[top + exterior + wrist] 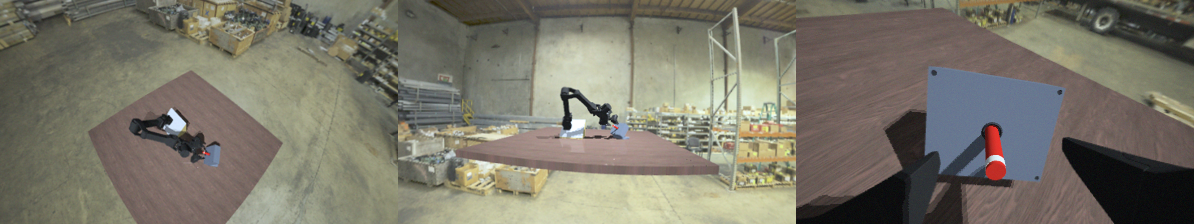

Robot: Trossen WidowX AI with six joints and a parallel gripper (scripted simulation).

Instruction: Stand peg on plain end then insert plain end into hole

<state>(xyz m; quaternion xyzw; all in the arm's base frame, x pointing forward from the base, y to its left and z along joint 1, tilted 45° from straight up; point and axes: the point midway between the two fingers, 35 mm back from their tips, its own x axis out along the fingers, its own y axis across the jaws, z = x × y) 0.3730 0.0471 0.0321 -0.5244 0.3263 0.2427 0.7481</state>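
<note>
The peg is 1 cm to the left of my gripper tip and 2 cm below it. The rest, counted from my gripper tip: sloped panel: 4 cm ahead, 4 cm to the left, 4 cm below.
</note>
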